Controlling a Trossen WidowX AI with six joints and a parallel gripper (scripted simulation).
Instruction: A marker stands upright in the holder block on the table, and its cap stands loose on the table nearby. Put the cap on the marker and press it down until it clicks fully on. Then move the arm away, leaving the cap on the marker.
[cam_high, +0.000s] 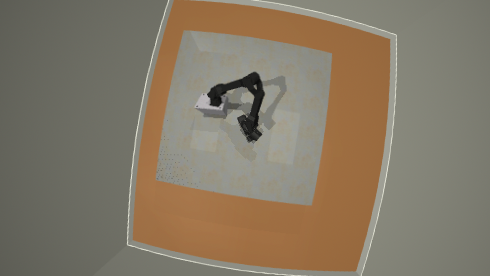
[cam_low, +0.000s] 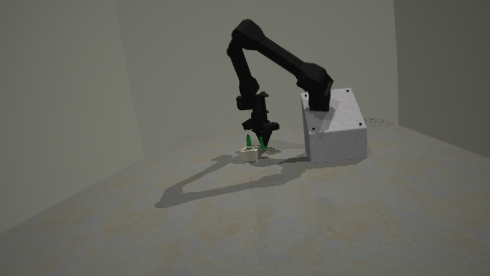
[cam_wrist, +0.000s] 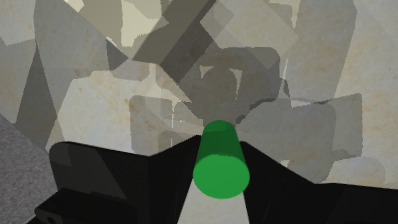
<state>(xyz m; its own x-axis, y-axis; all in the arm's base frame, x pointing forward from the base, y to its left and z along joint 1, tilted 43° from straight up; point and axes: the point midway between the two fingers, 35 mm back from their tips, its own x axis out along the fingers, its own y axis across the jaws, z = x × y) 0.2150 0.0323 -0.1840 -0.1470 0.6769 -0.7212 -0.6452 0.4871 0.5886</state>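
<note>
Right now my gripper tip is 11 cm to the right of the cream holder block and 3 cm short of it. Also, from my gripper tip: green cap: 1 cm above.
</note>
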